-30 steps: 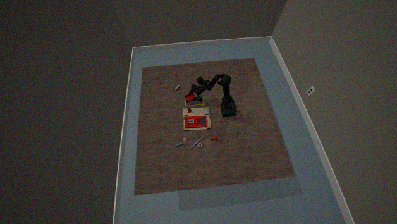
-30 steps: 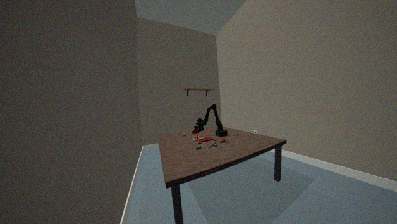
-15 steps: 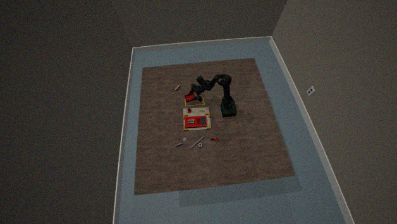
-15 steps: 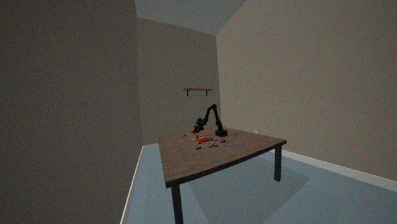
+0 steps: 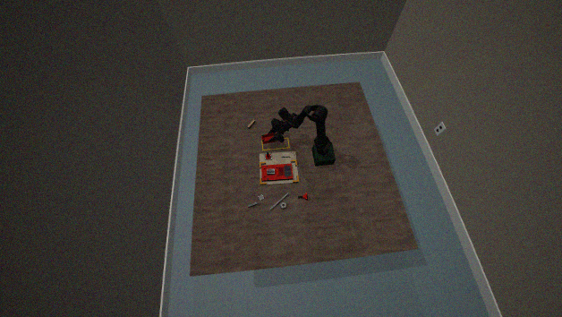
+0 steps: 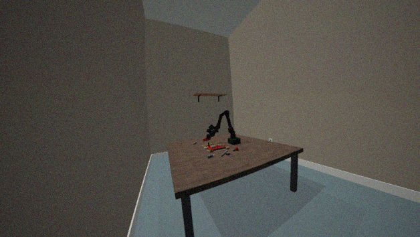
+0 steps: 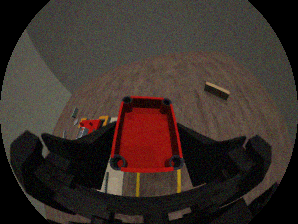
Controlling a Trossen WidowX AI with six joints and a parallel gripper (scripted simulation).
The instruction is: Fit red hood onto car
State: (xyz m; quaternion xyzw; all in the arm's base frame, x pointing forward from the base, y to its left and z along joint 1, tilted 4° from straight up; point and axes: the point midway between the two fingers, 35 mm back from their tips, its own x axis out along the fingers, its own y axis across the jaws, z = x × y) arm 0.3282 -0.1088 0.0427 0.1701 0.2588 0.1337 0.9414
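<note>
Now: gripper tip 1 cm past the red hood and 1 cm above it. Also, from my gripper tip: metal rod 7 cm behind, 41 cm to the left, 8 cm below; short wooden dowel 13 cm ahead, 16 cm to the right, 7 cm below.
</note>
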